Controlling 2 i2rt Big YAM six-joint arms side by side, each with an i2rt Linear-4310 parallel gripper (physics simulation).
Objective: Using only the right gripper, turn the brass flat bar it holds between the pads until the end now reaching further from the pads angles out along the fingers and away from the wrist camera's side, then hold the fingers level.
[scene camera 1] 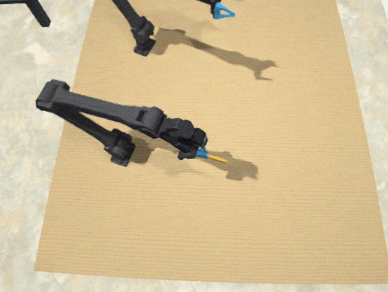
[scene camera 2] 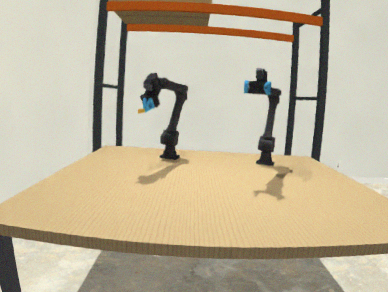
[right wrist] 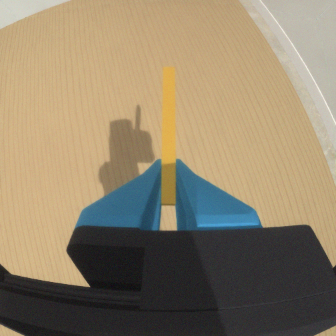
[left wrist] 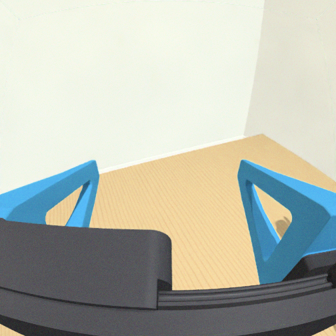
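Pixels of known places: left gripper, between the fingertips: [scene camera 1: 239, 6] [scene camera 2: 254, 86]; right gripper, between the fingertips: [scene camera 1: 207, 156] [scene camera 2: 144, 111]; left arm's base, origin of its link: [scene camera 1: 144, 47] [scene camera 2: 265, 163]; right arm's base, origin of its link: [scene camera 1: 123, 153] [scene camera 2: 169, 157].
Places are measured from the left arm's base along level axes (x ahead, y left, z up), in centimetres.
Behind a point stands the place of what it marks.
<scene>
The brass flat bar [scene camera 1: 217, 159] @[y -55.0, x 69.3, z 33.9 cm] [scene camera 2: 141, 111] @[y -54.2, x 69.8, z 32.7 cm] [right wrist: 169, 115] is a thin yellow strip held in the air. My right gripper [scene camera 1: 205, 154] @[y -55.1, x 65.7, z 32.5 cm] [scene camera 2: 148, 104] [right wrist: 168, 167] is shut on it. In the right wrist view the long end reaches straight up the picture past the fingertips, and the short end shows between the blue fingers. In scene camera 2 the fingers point down and the bar sticks out to the left from their tips. My left gripper [scene camera 2: 257, 87] @[y 0.0, x 52.9, z 48.6 cm] [left wrist: 168, 167] is wide open with nothing between its fingers; part of it shows at the top of scene camera 1.
The wooden table [scene camera 1: 200, 235] @[y -79.1, x 74.2, z 0.0 cm] [scene camera 2: 200, 215] @[y -3.7, x 105.7, z 0.0 cm] lies under both arms, which cast shadows on it. A rack with dark posts [scene camera 2: 100, 75] and orange beams [scene camera 2: 215, 9] stands behind the arms. Pale walls [left wrist: 125, 75] show beyond the table.
</scene>
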